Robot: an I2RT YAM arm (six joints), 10 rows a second.
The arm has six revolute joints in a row. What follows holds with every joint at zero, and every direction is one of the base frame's.
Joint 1 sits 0.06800 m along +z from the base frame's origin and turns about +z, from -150.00 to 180.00 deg.
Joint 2 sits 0.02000 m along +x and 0.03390 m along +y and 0.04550 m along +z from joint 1 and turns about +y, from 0.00 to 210.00 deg.
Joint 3 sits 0.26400 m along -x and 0.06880 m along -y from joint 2 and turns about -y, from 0.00 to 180.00 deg.
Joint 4 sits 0.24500 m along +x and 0.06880 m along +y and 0.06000 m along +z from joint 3 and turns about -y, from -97.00 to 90.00 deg.
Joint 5 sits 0.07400 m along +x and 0.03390 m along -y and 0.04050 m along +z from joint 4 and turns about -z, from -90.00 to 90.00 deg.
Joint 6 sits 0.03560 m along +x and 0.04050 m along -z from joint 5 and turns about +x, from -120.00 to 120.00 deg.
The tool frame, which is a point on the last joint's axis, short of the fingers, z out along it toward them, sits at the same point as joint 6; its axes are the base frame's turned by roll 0.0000, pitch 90.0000 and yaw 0.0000 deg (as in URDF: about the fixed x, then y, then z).
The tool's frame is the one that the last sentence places.
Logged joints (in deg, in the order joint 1, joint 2, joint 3, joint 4, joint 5, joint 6), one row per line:
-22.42 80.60 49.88 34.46 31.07 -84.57
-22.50 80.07 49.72 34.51 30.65 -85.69
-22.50 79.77 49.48 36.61 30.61 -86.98
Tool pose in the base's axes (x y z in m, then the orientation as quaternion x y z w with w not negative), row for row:
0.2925 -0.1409 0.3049 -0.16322 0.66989 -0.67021 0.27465
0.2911 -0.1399 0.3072 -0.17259 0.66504 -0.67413 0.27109
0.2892 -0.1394 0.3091 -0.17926 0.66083 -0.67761 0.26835
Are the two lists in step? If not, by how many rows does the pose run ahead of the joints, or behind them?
The pose runs 1 row behind the joints: the pose in row i belongs to the joints in row i - 1.
